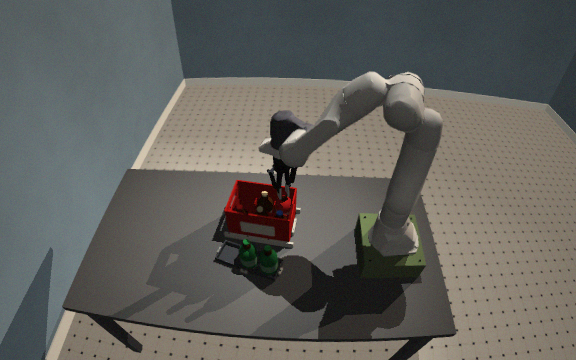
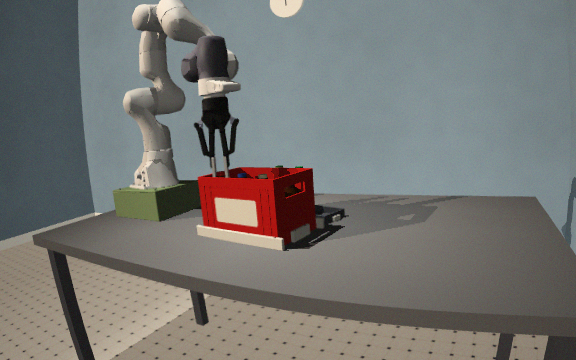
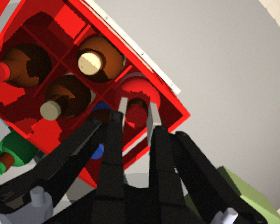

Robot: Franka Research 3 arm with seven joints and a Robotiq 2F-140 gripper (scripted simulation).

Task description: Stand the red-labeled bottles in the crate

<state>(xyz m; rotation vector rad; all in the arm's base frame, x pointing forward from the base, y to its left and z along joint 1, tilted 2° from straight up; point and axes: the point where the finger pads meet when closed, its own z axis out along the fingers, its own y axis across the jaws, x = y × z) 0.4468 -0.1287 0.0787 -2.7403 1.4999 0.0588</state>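
Now: the red-labeled bottle 9 cm below my hand. Round my hand: red crate: 11 cm below, 9 cm ahead, 4 cm to the left.
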